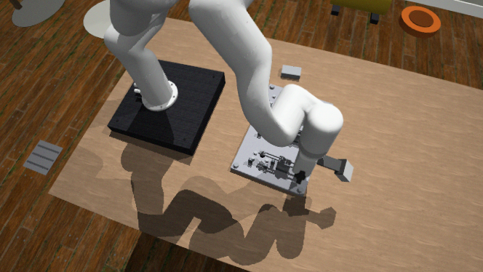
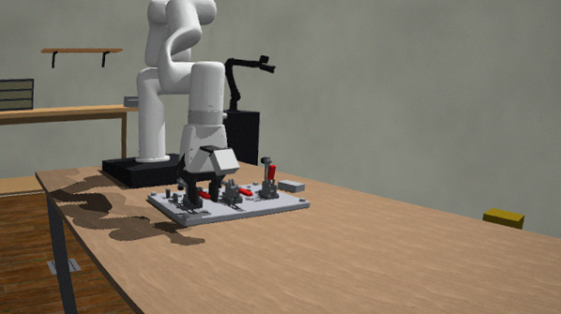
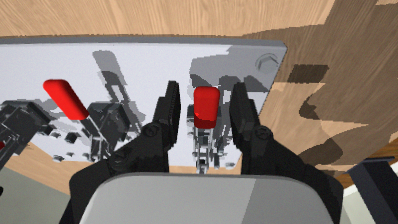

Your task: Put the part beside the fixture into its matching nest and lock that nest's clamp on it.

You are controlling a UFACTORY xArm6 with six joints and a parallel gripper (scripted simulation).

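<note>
Right now my hand is 6 cm past the clamp, 1 cm to the right of it and 1 cm above it. From my hand the other things lie so: fixture plate: 12 cm to the left, 7 cm behind, 5 cm below; grey block: 39 cm to the left, 10 cm behind, 5 cm below.
</note>
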